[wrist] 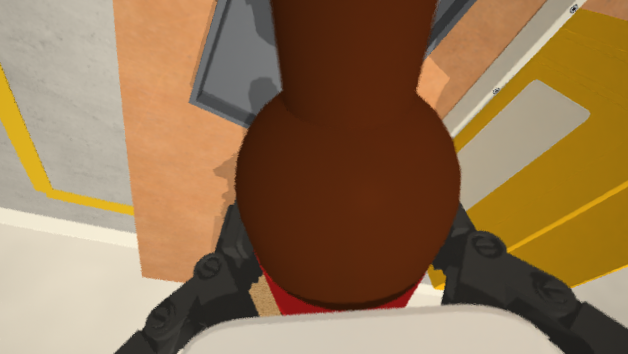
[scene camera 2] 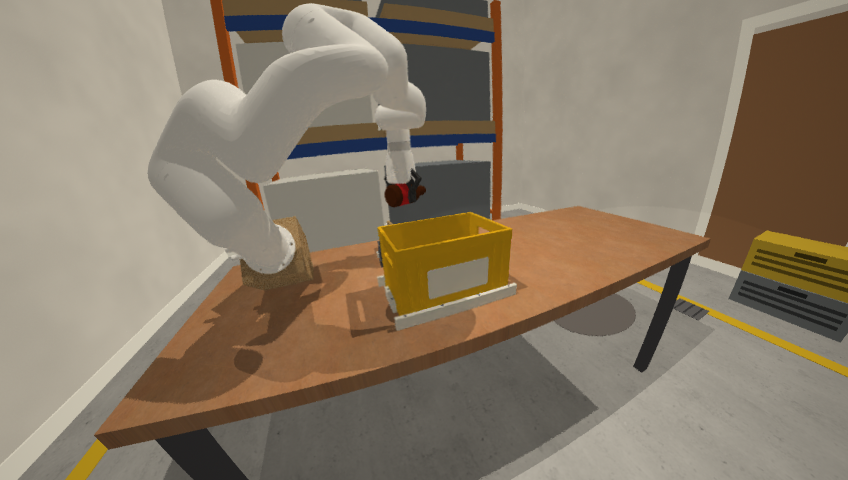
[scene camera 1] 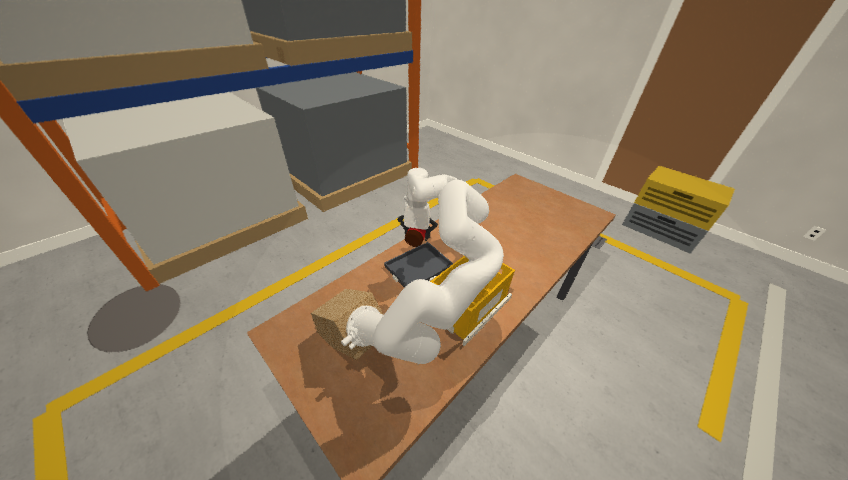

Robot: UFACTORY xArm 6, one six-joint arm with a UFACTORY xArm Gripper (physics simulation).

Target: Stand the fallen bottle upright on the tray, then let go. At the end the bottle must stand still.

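Frame: origin at the arm's base, x ahead, y left, z up, level; metres.
Seen in the pictures: gripper, fingertip midpoint: [scene camera 2: 403, 201]; arm's base, origin of the base link: [scene camera 2: 269, 249] [scene camera 1: 364, 325].
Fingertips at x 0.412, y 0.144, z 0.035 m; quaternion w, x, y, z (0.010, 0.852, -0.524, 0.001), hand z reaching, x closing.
Offsets run from my fingertips to a thing's top centre. Level surfaces: height alone.
The brown bottle @(dx +0.021, dy +0.009, dz +0.063 m) [scene camera 1: 414, 238] [scene camera 2: 393, 195] [wrist: 350, 185] with a red band hangs in the air, lying nearly level, its base towards the arm's base side and its neck pointing away. My gripper [scene camera 1: 418, 230] [scene camera 2: 405, 191] [wrist: 335, 188] is shut on the bottle around its body, one black finger on each side. The dark grey tray @(dx +0.021, dy +0.005, dz -0.167 m) [scene camera 1: 410, 267] [wrist: 230, 65] lies on the table below the bottle, with a gap between them. In scene camera 2 the tray is mostly hidden behind the crate.
A yellow crate @(dx -0.008, dy -0.288, dz -0.018 m) [scene camera 1: 505, 284] [scene camera 2: 410, 276] [wrist: 575, 60] stands beside the tray, with white rails @(dx -0.014, dy -0.387, dz -0.163 m) [scene camera 2: 455, 306] along its foot. The arm is mounted at a speckled brown block [scene camera 1: 333, 312] [scene camera 2: 300, 237] on the wooden table @(dz -0.193 m) [scene camera 1: 535, 220] [scene camera 2: 595, 255]. A tall storage rack [scene camera 1: 414, 107] [scene camera 2: 496, 118] stands behind.
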